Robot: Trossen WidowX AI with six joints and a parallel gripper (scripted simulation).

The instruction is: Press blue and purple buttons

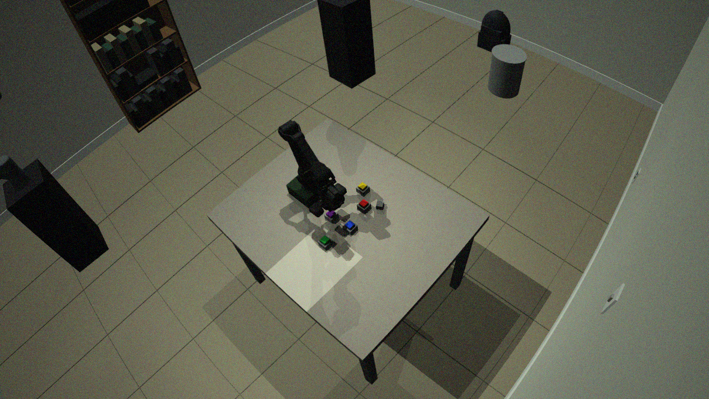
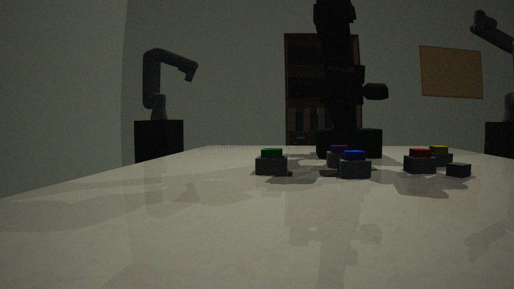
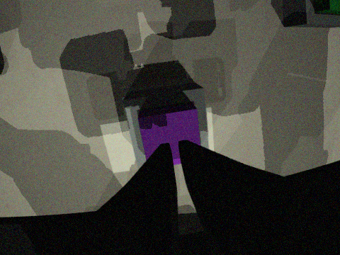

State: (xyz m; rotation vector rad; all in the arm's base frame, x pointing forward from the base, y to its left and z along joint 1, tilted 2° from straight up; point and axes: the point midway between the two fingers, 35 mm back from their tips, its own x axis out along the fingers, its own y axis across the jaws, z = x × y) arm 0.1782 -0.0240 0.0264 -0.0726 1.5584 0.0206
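The purple button is 2 cm below my gripper tip. Also, from my gripper tip: green button (9 cm ahead, 12 cm to the right, 2 cm below); blue button (11 cm ahead, 2 cm to the left, 2 cm below); red button (7 cm ahead, 14 cm to the left, 2 cm below).
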